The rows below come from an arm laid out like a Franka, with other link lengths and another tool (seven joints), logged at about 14 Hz.
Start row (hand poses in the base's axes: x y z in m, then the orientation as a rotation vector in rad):
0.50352, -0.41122, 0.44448, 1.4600, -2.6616, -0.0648
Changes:
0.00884, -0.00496, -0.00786, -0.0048, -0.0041, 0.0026
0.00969, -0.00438, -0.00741, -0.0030, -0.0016, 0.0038
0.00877, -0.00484, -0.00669, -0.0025, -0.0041, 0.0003
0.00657, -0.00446, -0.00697, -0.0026, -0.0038, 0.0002
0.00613, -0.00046, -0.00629, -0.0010, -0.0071, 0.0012
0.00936, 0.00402, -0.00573, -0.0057, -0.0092, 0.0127
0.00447, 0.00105, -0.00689, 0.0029, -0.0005, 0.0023
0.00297, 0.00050, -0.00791, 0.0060, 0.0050, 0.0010
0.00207, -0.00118, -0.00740, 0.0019, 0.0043, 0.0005
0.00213, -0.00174, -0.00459, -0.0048, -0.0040, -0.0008
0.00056, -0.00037, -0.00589, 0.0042, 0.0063, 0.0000
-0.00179, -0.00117, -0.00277, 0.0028, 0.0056, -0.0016
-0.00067, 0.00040, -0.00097, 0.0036, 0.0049, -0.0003
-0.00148, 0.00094, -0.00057, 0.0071, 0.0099, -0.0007
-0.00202, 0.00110, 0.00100, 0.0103, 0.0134, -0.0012
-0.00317, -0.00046, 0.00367, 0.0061, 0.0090, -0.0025
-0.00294, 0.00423, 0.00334, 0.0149, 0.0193, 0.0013
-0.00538, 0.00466, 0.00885, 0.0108, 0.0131, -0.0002
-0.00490, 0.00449, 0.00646, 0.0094, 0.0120, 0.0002
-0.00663, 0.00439, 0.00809, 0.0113, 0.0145, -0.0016
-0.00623, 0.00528, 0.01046, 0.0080, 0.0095, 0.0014
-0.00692, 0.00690, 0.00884, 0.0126, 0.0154, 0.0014
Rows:
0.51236, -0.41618, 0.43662, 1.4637, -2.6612, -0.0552
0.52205, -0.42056, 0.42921, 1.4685, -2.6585, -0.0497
0.53082, -0.42540, 0.42252, 1.4699, -2.6606, -0.0434
0.53739, -0.42986, 0.41555, 1.4710, -2.6625, -0.0372
0.54352, -0.43032, 0.40926, 1.4752, -2.6668, -0.0306
0.55288, -0.42630, 0.40353, 1.4942, -2.6623, -0.0153
0.55735, -0.42525, 0.39664, 1.4983, -2.6621, -0.0186
0.56032, -0.42475, 0.38873, 1.4993, -2.6598, -0.0303
0.56239, -0.42593, 0.38133, 1.4987, -2.6568, -0.0360
0.56452, -0.42767, 0.37674, 1.4979, -2.6587, -0.0267
0.56508, -0.42804, 0.37085, 1.4965, -2.6554, -0.0370
0.56329, -0.42921, 0.36808, 1.4929, -2.6533, -0.0450
0.56262, -0.42881, 0.36711, 1.4915, -2.6511, -0.0534
0.56114, -0.42787, 0.36654, 1.4885, -2.6465, -0.0701
0.55912, -0.42677, 0.36754, 1.4842, -2.6406, -0.0936
0.55595, -0.42723, 0.37121, 1.4788, -2.6376, -0.1084
0.55301, -0.42300, 0.37455, 1.4764, -2.6264, -0.1418
0.54763, -0.41834, 0.38340, 1.4735, -2.6196, -0.1654
0.54273, -0.41385, 0.38986, 1.4711, -2.6128, -0.1862
0.53610, -0.40946, 0.39795, 1.4657, -2.6059, -0.2113
0.52987, -0.40418, 0.40841, 1.4654, -2.5995, -0.2282
0.52295, -0.39728, 0.41725, 1.4636, -2.5896, -0.2551

